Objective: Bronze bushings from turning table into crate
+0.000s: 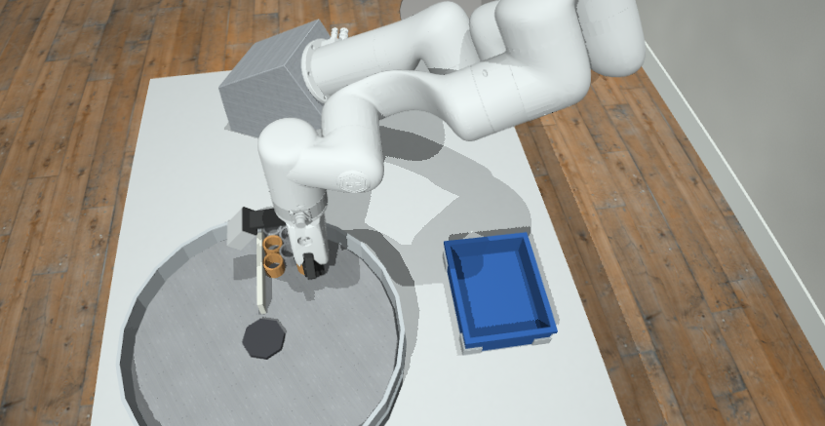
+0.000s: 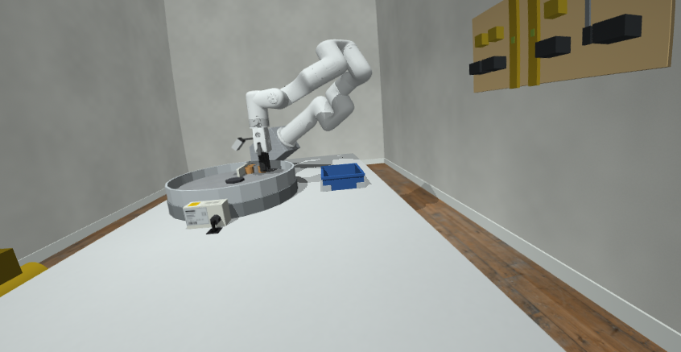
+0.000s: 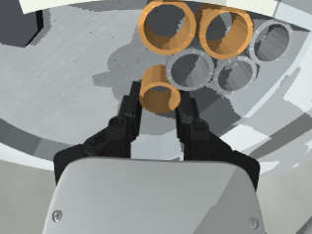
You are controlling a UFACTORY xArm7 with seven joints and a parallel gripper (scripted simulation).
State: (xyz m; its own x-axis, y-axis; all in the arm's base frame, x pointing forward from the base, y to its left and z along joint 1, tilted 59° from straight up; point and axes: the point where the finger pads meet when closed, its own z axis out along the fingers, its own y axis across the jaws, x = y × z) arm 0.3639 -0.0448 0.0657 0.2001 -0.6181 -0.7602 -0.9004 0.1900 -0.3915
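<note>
The blue crate is 30 cm to the left of my hand, 5 cm below it and 1 cm ahead of it. Round my hand: turning table 13 cm ahead, 6 cm to the right, 3 cm below.
</note>
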